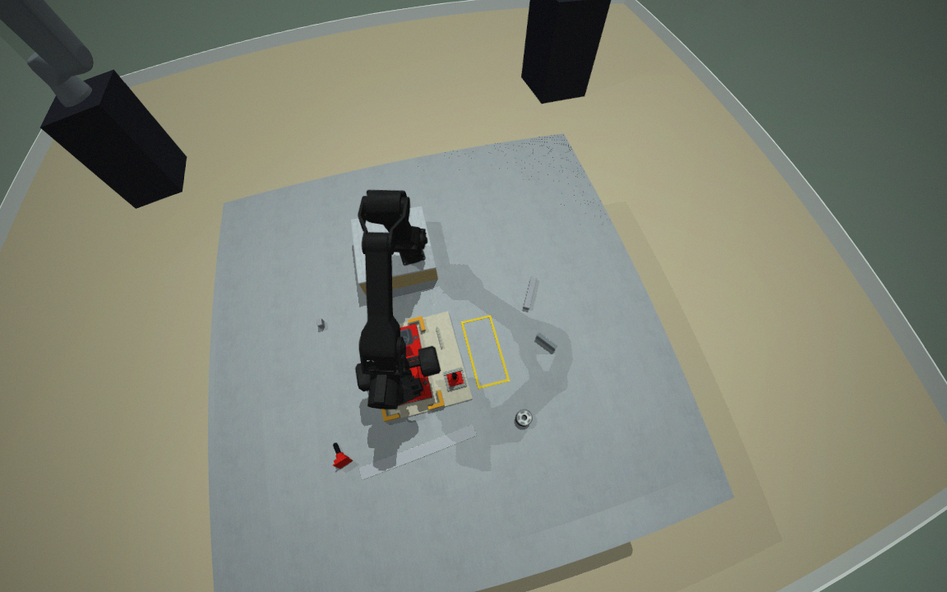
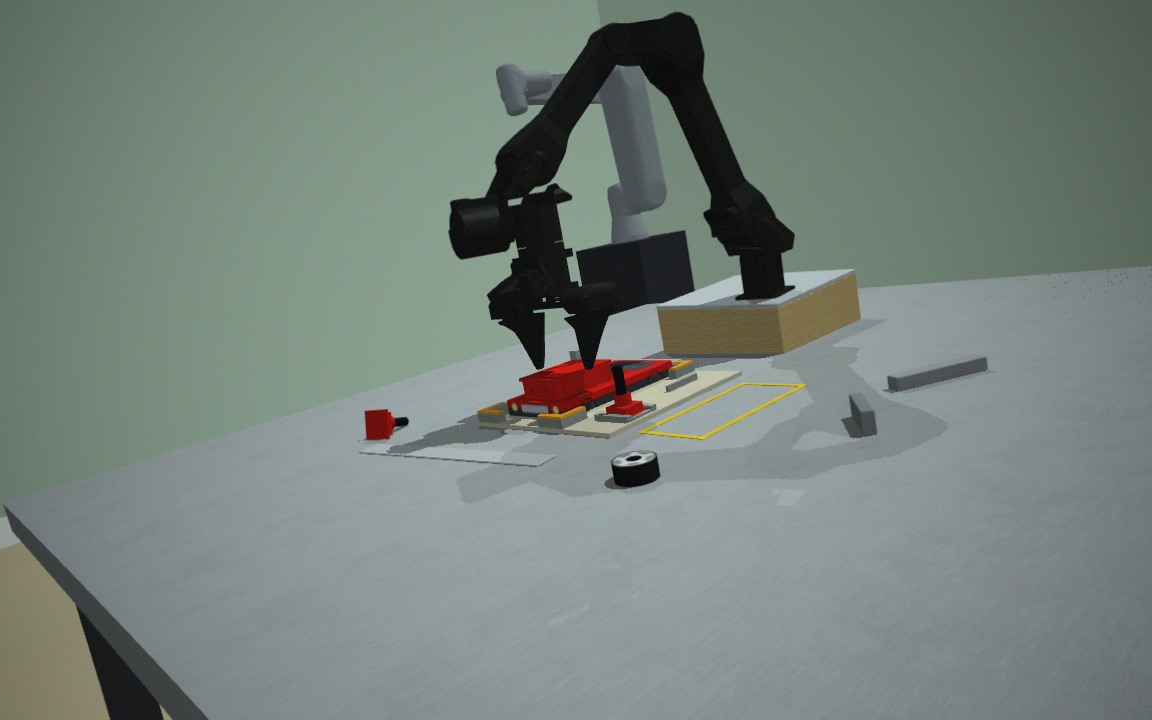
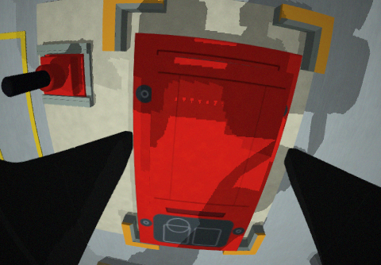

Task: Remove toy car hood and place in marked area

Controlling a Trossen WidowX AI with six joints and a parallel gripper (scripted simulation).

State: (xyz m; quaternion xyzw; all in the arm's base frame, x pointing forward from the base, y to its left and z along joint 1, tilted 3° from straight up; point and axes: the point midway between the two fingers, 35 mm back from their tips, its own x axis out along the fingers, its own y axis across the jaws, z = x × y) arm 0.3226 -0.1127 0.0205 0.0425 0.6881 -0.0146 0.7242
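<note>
My gripper tip is 1 cm above the red hood. Round my gripper tip: thin grey strip (18 cm ahead, 3 cm to the right, 5 cm below); then black wheel (19 cm ahead, 25 cm to the left, 4 cm below).
</note>
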